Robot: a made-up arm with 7 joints.
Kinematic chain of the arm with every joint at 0, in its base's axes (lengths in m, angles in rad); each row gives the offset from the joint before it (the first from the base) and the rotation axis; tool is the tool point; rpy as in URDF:
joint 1: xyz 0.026 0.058 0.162 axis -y
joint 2: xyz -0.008 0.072 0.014 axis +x
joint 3: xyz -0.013 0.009 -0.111 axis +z
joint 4: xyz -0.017 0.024 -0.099 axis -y
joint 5: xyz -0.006 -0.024 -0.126 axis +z
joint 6: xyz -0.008 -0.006 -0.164 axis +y
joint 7: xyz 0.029 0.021 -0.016 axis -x
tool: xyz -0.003 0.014 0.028 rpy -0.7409 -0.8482 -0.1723
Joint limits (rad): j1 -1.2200..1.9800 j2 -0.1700..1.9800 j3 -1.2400..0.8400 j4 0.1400..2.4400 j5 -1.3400..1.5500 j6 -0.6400..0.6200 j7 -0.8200..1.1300
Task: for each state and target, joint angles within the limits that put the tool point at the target. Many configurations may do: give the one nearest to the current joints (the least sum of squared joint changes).
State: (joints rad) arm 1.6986 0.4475 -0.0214 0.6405 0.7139 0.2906 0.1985
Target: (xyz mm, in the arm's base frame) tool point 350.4 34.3 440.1
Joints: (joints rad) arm 1.8851 -0.1700 -0.3882 0.8125 0.7055 0.3241 0.1831
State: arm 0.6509 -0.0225 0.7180 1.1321 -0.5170 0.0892 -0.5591
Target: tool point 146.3 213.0 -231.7
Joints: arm 0.0341 -0.1700 0.8313 0.7957 -0.5022 0.0412 -0.5595
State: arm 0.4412 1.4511 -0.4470 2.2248 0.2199 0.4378 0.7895
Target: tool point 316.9 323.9 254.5
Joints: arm 0.7842 1.1732 -0.4054 1.5306 0.3252 0.6044 1.0471
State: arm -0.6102 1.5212 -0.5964 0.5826 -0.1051 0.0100 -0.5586
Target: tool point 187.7 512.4 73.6
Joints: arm -0.7186 1.7304 -0.2751 0.8576 -0.0800 0.2098 -0.5034
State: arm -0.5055 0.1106 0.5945 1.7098 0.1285 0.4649 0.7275
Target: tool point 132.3 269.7 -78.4
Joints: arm -0.5927 -0.0859 0.3731 1.7869 0.1084 0.4365 0.6820
